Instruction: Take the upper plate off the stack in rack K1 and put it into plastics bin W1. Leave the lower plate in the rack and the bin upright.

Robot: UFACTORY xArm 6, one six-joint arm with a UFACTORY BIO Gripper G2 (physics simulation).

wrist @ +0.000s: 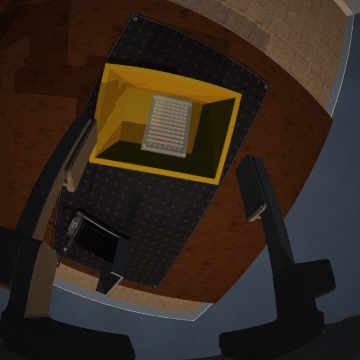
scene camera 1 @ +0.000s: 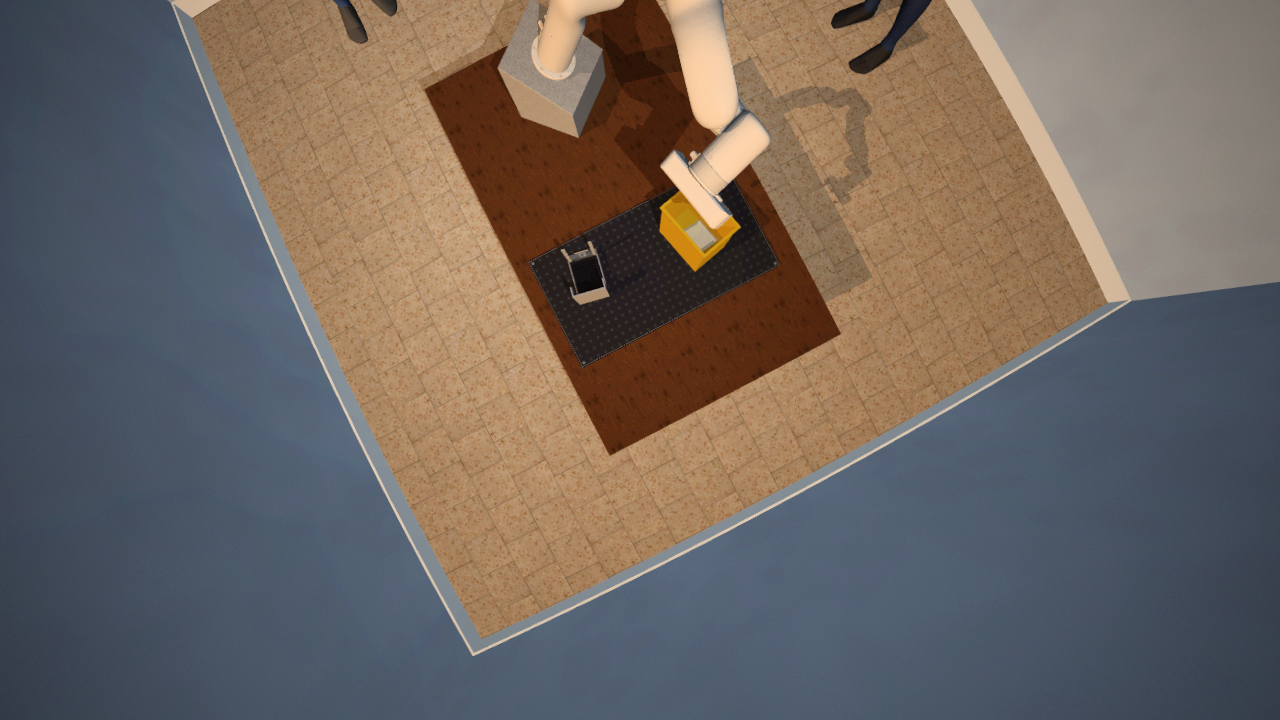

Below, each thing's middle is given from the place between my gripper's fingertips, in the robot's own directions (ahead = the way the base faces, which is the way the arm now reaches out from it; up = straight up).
I see my gripper 10 mm past the yellow plastics bin W1 [scene camera 1: 678,213], 10 mm to the right of it and 210 mm above it. The rest, counted from my hand: dark plate [scene camera 1: 587,274] (10 mm ahead, 340 mm to the right, 270 mm below); then pale gridded plate [wrist: 166,130] (10 mm ahead, 10 mm to the left, 250 mm below).
